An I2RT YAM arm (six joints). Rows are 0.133 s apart.
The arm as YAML. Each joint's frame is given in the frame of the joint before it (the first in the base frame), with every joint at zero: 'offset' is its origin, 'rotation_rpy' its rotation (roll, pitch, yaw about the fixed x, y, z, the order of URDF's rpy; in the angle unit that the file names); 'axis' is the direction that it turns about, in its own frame. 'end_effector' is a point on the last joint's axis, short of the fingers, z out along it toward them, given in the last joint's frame.
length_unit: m
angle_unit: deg
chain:
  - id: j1
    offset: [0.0, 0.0, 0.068]
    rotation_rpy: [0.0, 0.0, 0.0]
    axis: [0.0, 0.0, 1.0]
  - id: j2
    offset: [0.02, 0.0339, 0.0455]
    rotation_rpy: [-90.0, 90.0, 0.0]
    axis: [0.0, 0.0, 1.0]
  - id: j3
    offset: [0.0, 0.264, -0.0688]
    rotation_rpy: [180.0, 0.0, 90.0]
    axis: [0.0, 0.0, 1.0]
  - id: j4
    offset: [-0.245, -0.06, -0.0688]
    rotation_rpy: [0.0, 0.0, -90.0]
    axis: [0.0, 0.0, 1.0]
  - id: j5
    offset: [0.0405, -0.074, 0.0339]
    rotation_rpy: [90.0, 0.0, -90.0]
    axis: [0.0, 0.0, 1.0]
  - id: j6
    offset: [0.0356, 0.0, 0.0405]
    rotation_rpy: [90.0, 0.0, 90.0]
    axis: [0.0, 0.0, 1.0]
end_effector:
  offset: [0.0, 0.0, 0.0]
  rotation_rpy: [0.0, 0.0, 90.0]
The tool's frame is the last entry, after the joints.
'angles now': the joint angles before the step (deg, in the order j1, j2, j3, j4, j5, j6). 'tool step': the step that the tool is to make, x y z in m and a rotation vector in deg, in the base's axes. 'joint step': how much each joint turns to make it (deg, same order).
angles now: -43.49 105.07 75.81 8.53 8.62 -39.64
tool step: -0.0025 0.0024 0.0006 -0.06 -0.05 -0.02
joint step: 0.00 -0.76 -0.86 0.18 0.03 0.00
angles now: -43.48 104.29 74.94 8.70 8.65 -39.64
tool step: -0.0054 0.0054 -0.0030 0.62 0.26 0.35
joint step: -0.01 -1.40 -2.20 0.16 -0.43 0.13
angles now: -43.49 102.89 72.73 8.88 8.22 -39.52
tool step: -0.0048 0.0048 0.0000 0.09 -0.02 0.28
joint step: 0.00 -1.42 -1.73 0.26 -0.29 -0.03
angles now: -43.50 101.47 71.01 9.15 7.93 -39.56
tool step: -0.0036 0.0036 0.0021 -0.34 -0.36 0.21
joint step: 0.00 -1.21 -1.18 0.47 -0.19 -0.07
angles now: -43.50 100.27 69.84 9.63 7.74 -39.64
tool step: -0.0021 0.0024 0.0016 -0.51 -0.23 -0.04
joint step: 0.06 -0.78 -0.77 0.54 0.16 -0.17
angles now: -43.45 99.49 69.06 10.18 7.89 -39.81
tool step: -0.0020 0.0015 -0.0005 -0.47 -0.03 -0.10
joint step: -0.02 -0.49 -0.86 0.75 0.18 -0.28
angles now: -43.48 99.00 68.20 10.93 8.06 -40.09
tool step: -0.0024 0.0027 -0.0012 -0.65 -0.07 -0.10
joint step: 0.07 -0.68 -1.31 1.18 0.30 -0.35
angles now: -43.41 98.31 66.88 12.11 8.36 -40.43
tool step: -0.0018 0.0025 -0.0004 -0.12 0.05 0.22
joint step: 0.07 -0.61 -0.83 0.29 -0.10 -0.16
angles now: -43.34 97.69 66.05 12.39 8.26 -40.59
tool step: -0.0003 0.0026 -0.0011 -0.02 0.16 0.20
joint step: 0.25 -0.35 -0.62 0.19 0.09 -0.10
